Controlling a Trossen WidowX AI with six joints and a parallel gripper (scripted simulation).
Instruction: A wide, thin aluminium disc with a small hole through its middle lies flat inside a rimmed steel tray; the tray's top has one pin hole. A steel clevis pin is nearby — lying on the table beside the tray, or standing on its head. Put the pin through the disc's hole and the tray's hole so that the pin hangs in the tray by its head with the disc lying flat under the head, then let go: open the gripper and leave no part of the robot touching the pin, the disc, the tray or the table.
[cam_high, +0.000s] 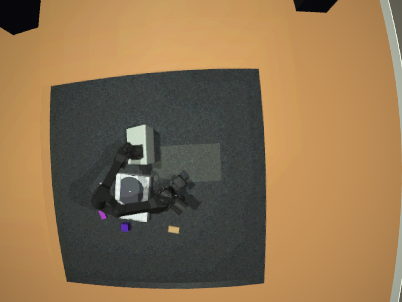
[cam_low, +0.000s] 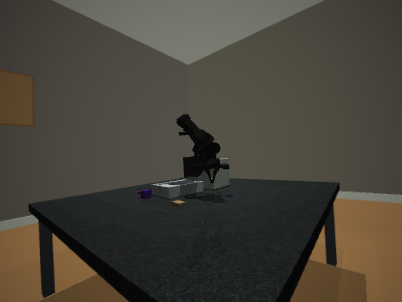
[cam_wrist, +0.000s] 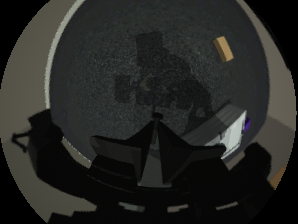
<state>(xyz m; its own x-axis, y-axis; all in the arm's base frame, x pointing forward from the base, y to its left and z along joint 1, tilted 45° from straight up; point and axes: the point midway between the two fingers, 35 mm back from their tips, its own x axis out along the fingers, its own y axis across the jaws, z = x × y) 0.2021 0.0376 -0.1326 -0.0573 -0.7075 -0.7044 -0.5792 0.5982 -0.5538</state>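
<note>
Right now my gripper tip is 23 cm to the left of the grey aluminium disc and 1 cm above it. Round my gripper tip: steel clevis pin 1 cm to the right, 1 cm behind, 1 cm above; then rimmed steel tray 23 cm to the right, 3 cm ahead, 2 cm below; then purple cube 30 cm to the right, 21 cm ahead, 4 cm below.
</note>
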